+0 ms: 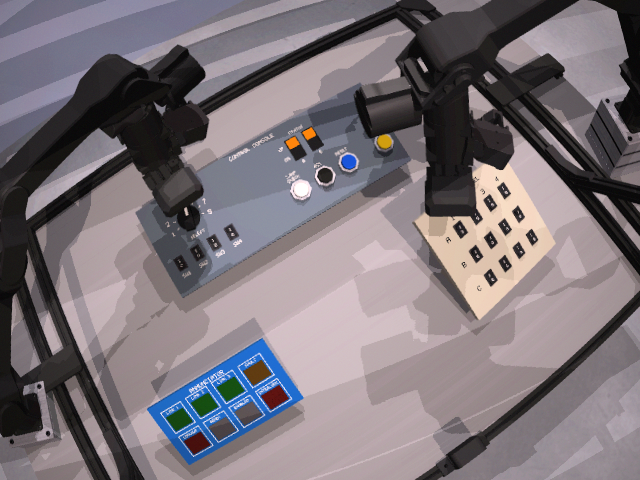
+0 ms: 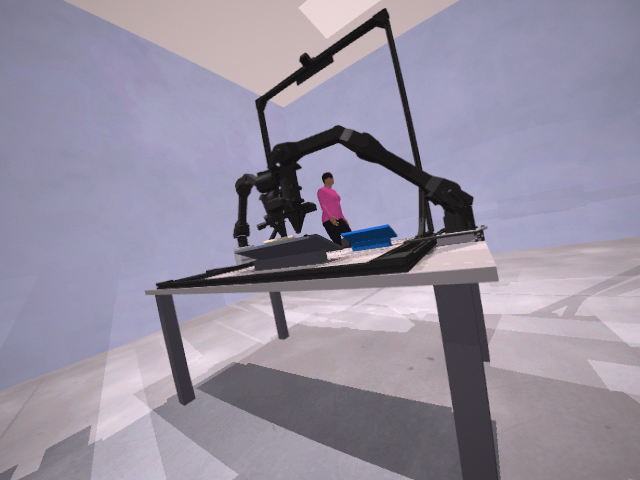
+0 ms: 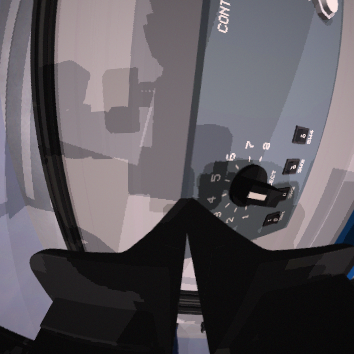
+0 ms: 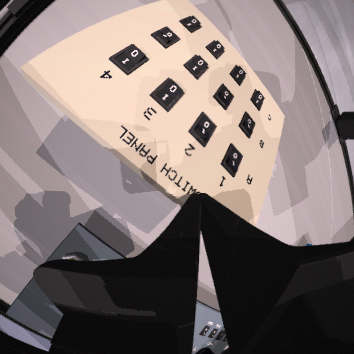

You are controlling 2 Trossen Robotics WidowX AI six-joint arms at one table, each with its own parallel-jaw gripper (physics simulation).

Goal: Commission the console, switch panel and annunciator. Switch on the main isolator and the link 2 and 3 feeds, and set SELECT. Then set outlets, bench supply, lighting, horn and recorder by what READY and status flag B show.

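Pixels of known places: left gripper, fingertip midpoint: (image 2: 298,233) (image 3: 185,204); right gripper, fingertip midpoint: (image 2: 283,237) (image 4: 197,199); left arm's base, origin of the base link: (image 1: 25,414) (image 2: 461,230); right arm's base, origin of the base link: (image 1: 635,116) (image 2: 243,247).
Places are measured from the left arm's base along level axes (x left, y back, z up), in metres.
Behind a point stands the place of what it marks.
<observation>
The grey-blue console (image 1: 258,206) @(x 0.200, y -0.490, z 0.030 m) (image 2: 289,248) @(x 0.237, y -0.470, z 0.037 m) carries the SELECT knob (image 1: 188,218) @(x 0.201, y -0.387, z 0.063 m) (image 3: 248,182) @(x 0.225, y -0.393, z 0.068 m), whose setting I cannot tell. Status flags A (image 1: 292,143) @(x 0.272, y -0.567, z 0.054 m) and B (image 1: 309,134) @(x 0.279, y -0.596, z 0.054 m) show orange upper halves. The blue annunciator (image 1: 170,423) @(x -0.079, y -0.278, z 0.041 m) (image 2: 369,235) @(x -0.063, y -0.351, z 0.026 m) has dark green, brown and red tiles; its READY tile (image 1: 220,428) @(x -0.100, y -0.342, z 0.021 m) is grey. The cream switch panel (image 1: 465,279) @(x -0.015, y -0.726, z 0.038 m) (image 4: 110,100) @(x 0.100, y -0.809, z 0.082 m) has three rows of black rockers, positions too small to tell surely. My left gripper (image 3: 185,204) @(x 0.259, y -0.370, z 0.079 m) is shut and empty, above the console beside the knob. My right gripper (image 4: 197,199) @(x 0.084, y -0.739, z 0.091 m) is shut and empty, above the panel's titled edge.
White (image 1: 300,189) @(x 0.202, y -0.556, z 0.035 m), black (image 1: 324,176) @(x 0.210, y -0.596, z 0.035 m), blue (image 1: 348,162) @(x 0.221, y -0.637, z 0.035 m) and yellow (image 1: 384,142) @(x 0.236, y -0.702, z 0.035 m) buttons stand on the console. Small rockers SW1 to SW4 (image 1: 231,231) @(x 0.177, y -0.441, z 0.028 m) (image 3: 301,135) @(x 0.175, y -0.440, z 0.027 m) lie near the knob. A black frame (image 1: 294,51) @(x 0.526, y -0.637, z -0.007 m) borders the table. A person (image 2: 330,204) stands behind it.
</observation>
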